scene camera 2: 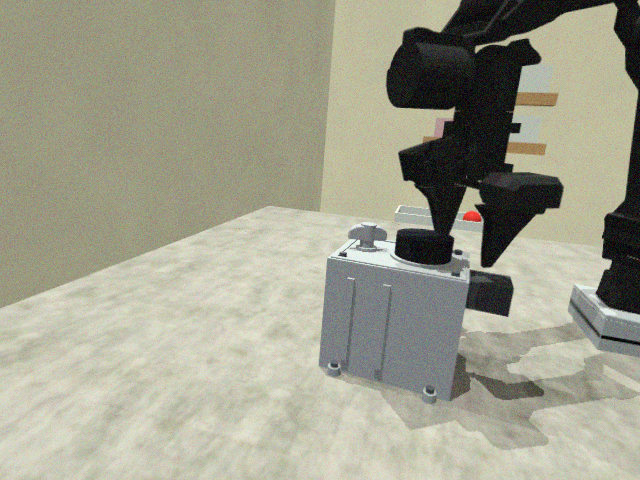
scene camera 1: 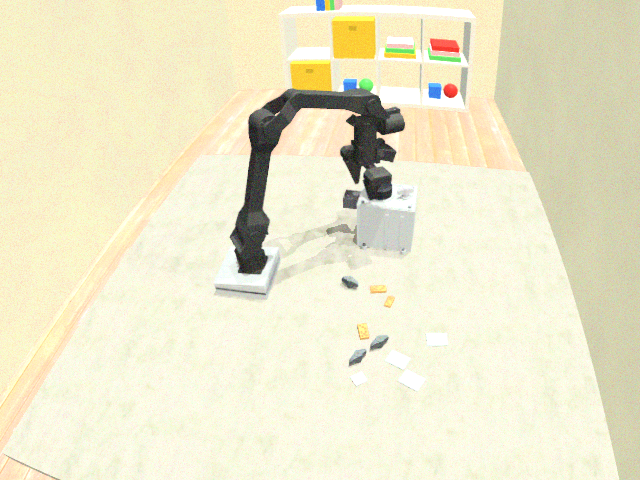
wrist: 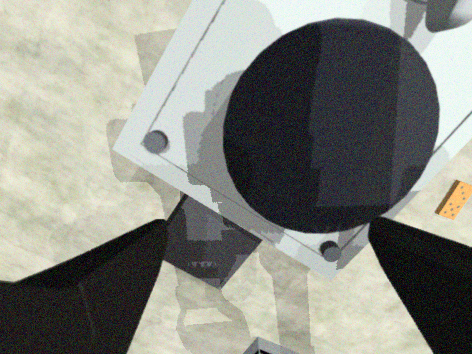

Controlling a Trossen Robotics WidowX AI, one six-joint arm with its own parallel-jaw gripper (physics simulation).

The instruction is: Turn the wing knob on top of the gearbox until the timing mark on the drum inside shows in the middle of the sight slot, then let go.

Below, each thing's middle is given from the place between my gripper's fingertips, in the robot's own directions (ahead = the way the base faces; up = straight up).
I see my gripper 60 mm above the gearbox (scene camera 2: 394,315), 40 mm short of it and 10 mm to the right of it. The rest, counted from my hand: grey wing knob (scene camera 2: 367,232) (110 mm ahead, 10 mm to the left, 10 mm below).
